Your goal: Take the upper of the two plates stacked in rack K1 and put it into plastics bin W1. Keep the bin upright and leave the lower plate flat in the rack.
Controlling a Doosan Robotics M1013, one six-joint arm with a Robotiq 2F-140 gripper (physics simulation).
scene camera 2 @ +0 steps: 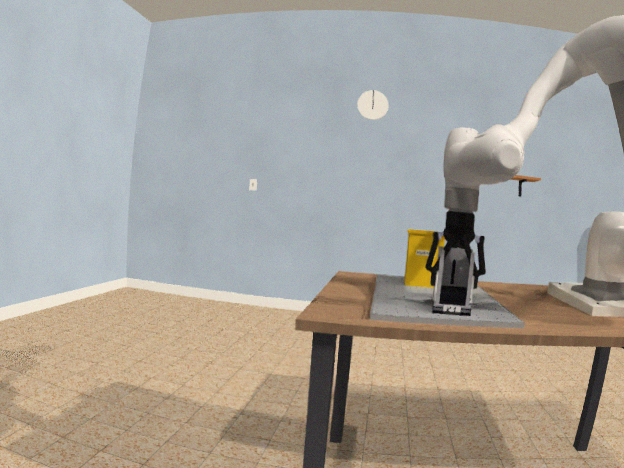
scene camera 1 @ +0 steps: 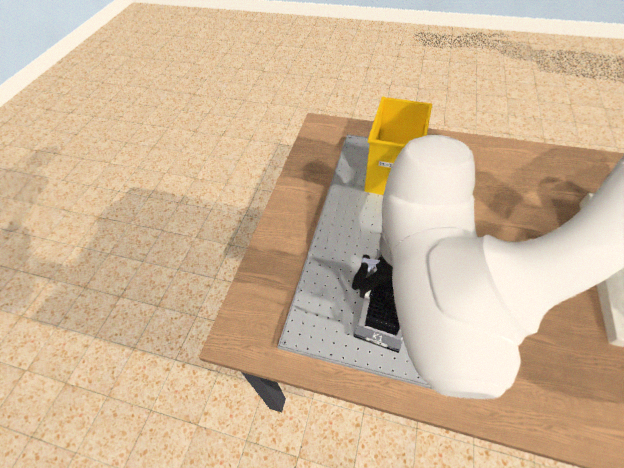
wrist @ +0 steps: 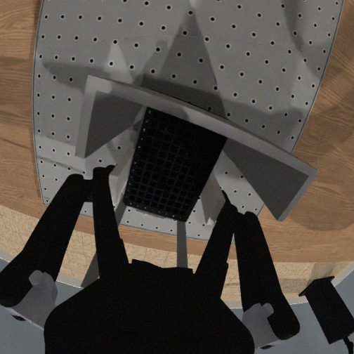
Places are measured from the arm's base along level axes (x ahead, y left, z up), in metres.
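Pixels of known places: gripper, fingertip midpoint: (scene camera 2: 451, 301) (scene camera 1: 387, 308); arm's base, link origin: (scene camera 2: 604, 295).
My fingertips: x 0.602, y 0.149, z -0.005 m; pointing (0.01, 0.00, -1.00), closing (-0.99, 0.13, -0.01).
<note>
For each thing: its top centre in the pictures, then the offset to it from my fingertips. "spot": a spot on its surface instead. Level surfaces: height alone.
- rack K1, surface spot: (scene camera 1: 390, 344) (scene camera 2: 462, 308) spot: 0.009 m back, 0.076 m left, 0.003 m down
- Bin W1, top centre: (scene camera 1: 401, 121) (scene camera 2: 426, 231) 0.003 m back, 0.425 m right, 0.160 m up
- grey perforated board, surface height: 0.019 m down
- wooden table, surface height: 0.033 m down
My gripper (scene camera 2: 455, 283) (wrist: 168, 168) points down into rack K1 (scene camera 1: 390, 344) (scene camera 2: 452, 308) (wrist: 270, 151), a grey holder with tall walls. It is shut on a black plate with a grid of wells (scene camera 1: 381, 308) (wrist: 170, 165), gripped by its two long sides, between the rack's walls. Whether this upper plate touches the lower one cannot be seen. The lower plate is hidden beneath it. Bin W1 (scene camera 1: 377, 168) (scene camera 2: 415, 261), tall, yellow and open-topped, stands upright behind the rack, partly hidden by the arm in scene camera 1 and by the gripper in scene camera 2.
The rack and bin stand on a grey perforated board (scene camera 1: 322, 241) (scene camera 2: 388, 307) (wrist: 165, 30) on a wooden table (scene camera 1: 241, 312) (scene camera 2: 347, 289). The white arm (scene camera 1: 453, 282) (scene camera 2: 473, 161) reaches in from the right and covers part of the board. Its base (scene camera 2: 604, 251) is at the table's right.
</note>
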